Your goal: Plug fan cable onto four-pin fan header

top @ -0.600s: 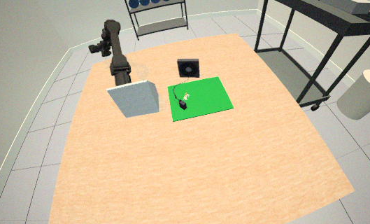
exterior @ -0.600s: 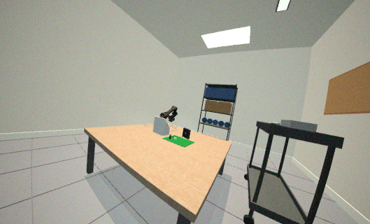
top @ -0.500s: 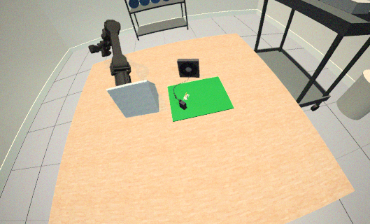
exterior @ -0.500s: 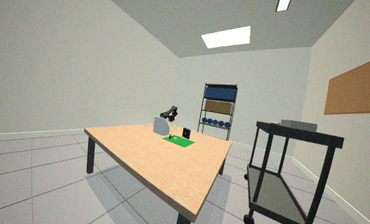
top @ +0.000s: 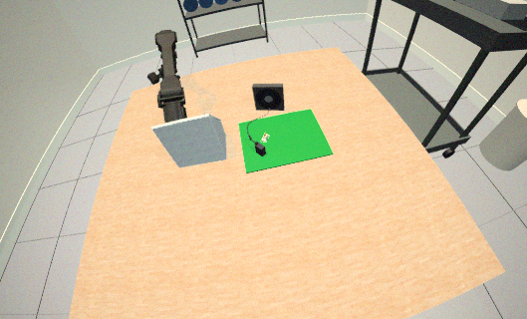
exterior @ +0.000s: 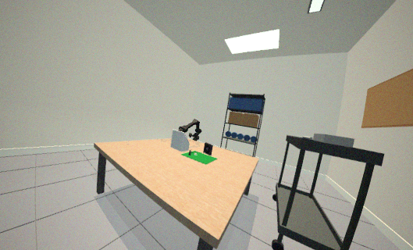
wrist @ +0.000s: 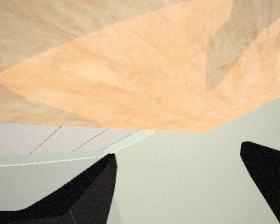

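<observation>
Right now my gripper tip is 65 cm to the left of the dark fan plug, 53 cm short of it and 1 cm above it. Round my gripper tip: green board (62 cm ahead, 59 cm to the right, 4 cm below); then four-pin fan header (58 cm to the right, 55 cm ahead, 3 cm below); then black square fan (60 cm ahead, 42 cm to the right, 3 cm above).
</observation>
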